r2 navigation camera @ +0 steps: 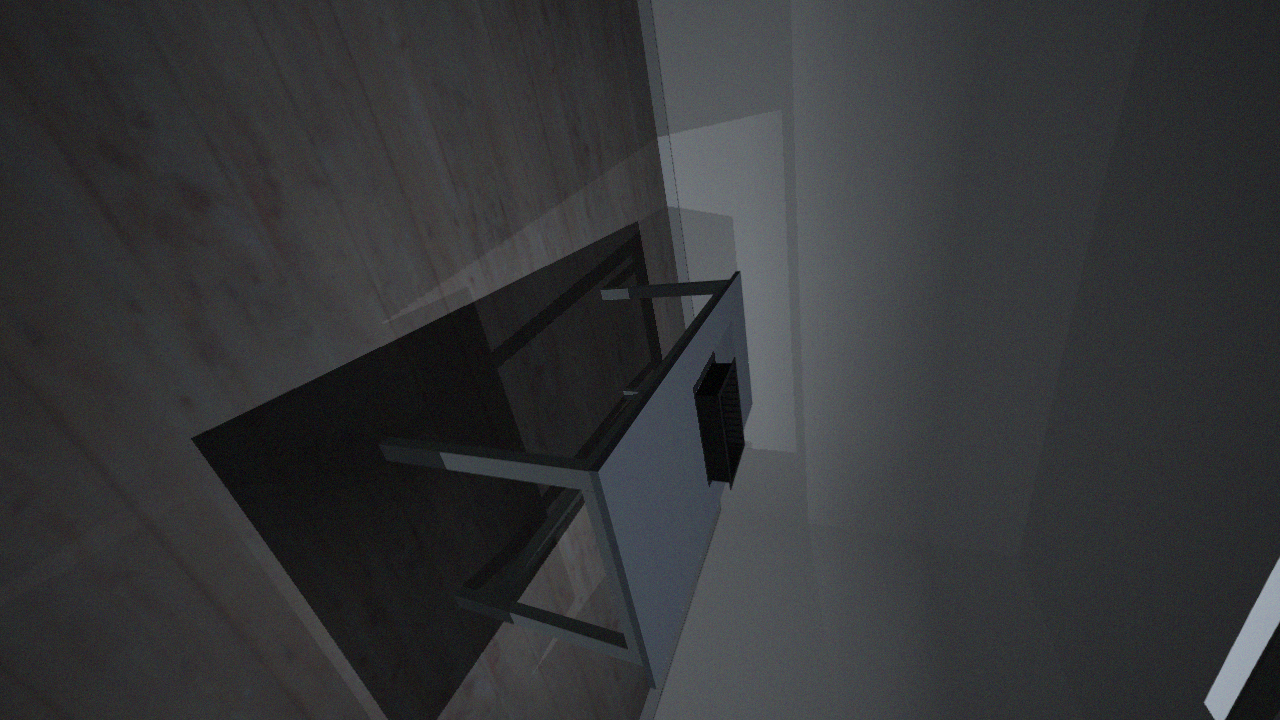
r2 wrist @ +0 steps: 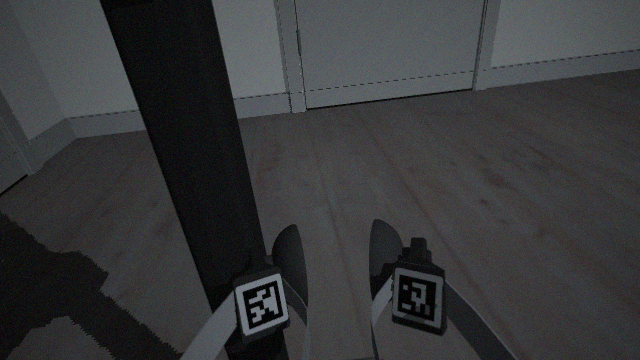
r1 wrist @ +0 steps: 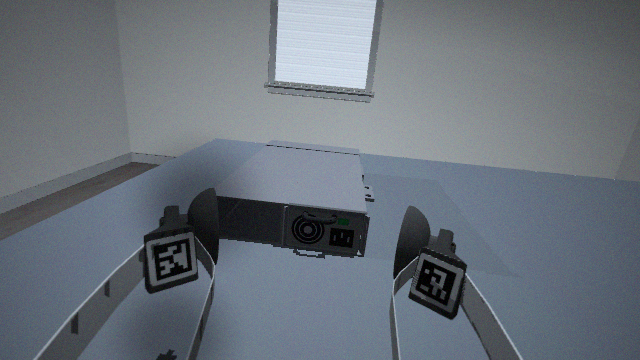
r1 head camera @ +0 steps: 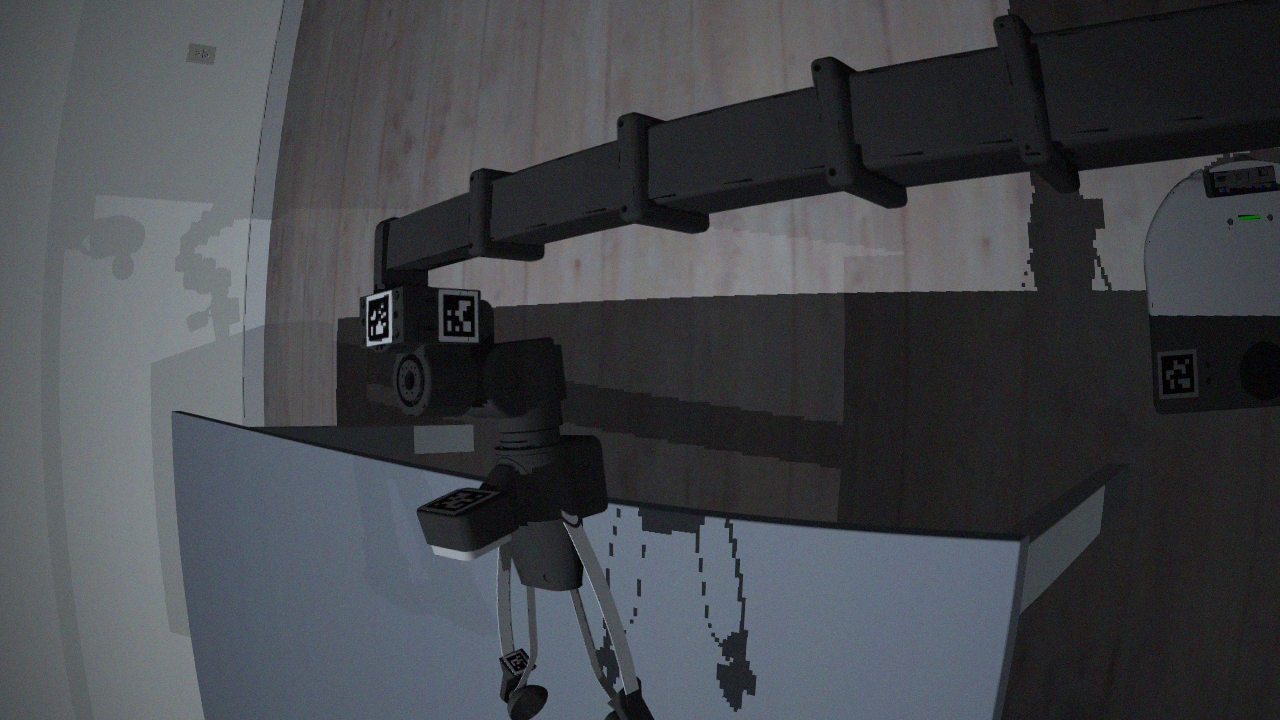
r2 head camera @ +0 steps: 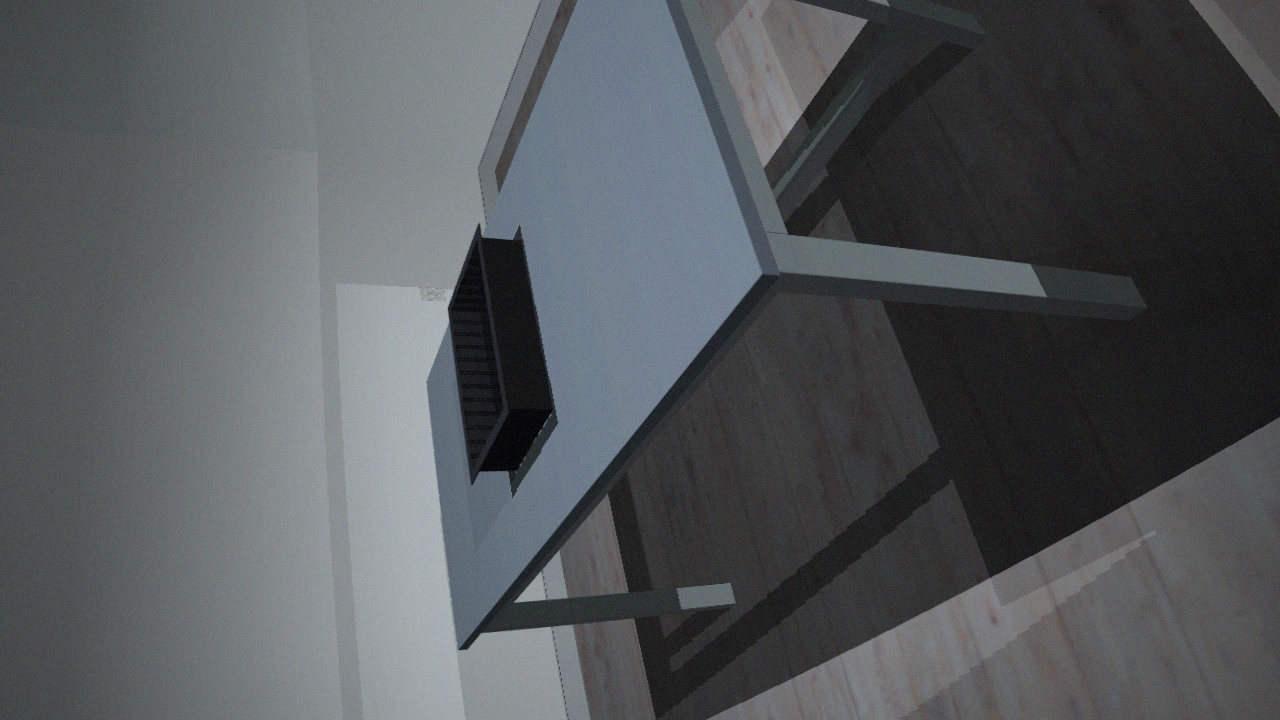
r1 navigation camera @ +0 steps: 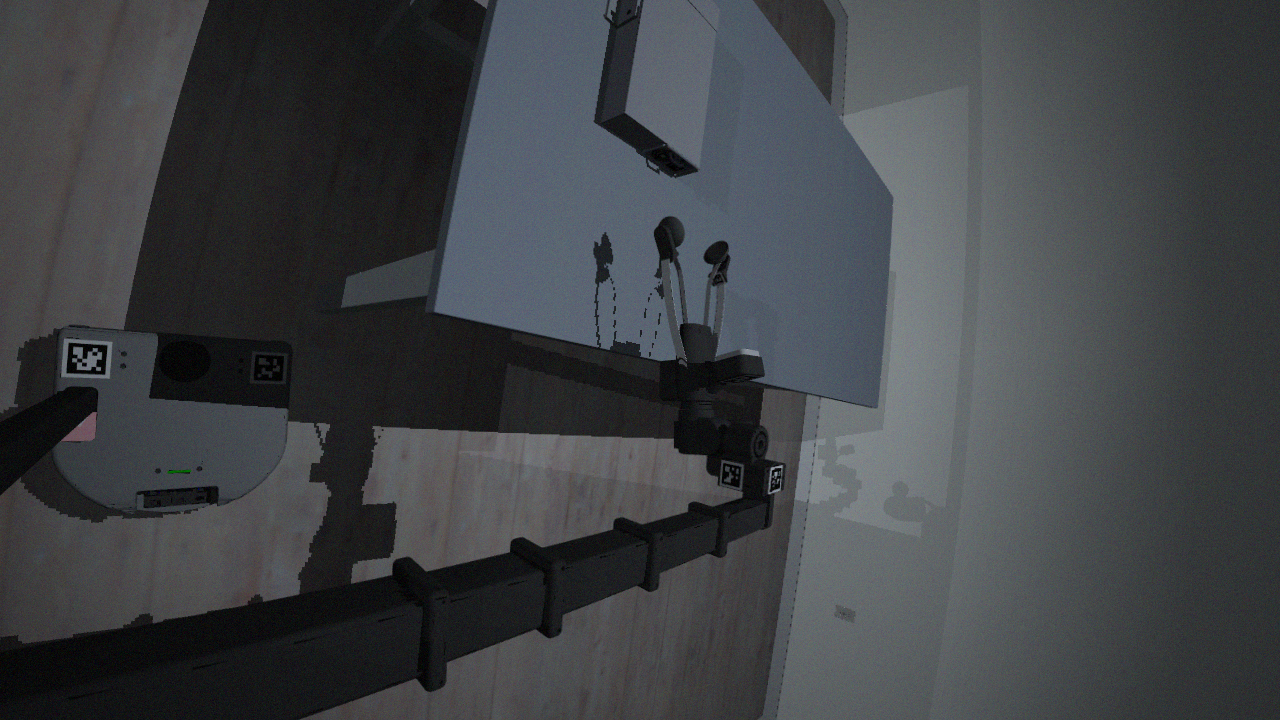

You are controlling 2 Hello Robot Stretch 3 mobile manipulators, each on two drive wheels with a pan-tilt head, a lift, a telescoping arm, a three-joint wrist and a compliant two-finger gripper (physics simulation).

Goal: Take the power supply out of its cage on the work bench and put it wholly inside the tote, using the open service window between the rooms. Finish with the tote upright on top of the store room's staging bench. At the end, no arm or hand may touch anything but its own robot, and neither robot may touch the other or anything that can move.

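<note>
The power supply (r1 navigation camera: 673,161) (r1 wrist: 325,231) sits in the right part of the grey cage (r1 navigation camera: 666,80) (r1 wrist: 295,175), its fan, socket and handle facing r1's wrist camera. The cage lies on the work bench (r1 head camera: 850,617) (r1 navigation camera: 554,223) (r1 wrist: 300,310). r1's gripper (r1 head camera: 580,701) (r1 navigation camera: 693,242) (r1 wrist: 308,235) is open and empty, above the bench and short of the cage's near end. The black tote (r2 head camera: 523,331) (r2 navigation camera: 711,438) stands upright on the staging bench (r2 head camera: 626,223) (r2 navigation camera: 644,519). r2's gripper (r2 wrist: 337,260) is open and empty above the floor, away from the tote. The service window cannot be made out.
r1's long arm (r1 head camera: 742,134) (r1 navigation camera: 483,600) reaches from its base (r1 head camera: 1199,259) (r1 navigation camera: 179,429) along the bench's near side. A window with blinds (r1 wrist: 325,45) is in the wall beyond the bench. A dark column (r2 wrist: 185,150) stands left of r2's fingers; a door (r2 wrist: 390,45) is ahead.
</note>
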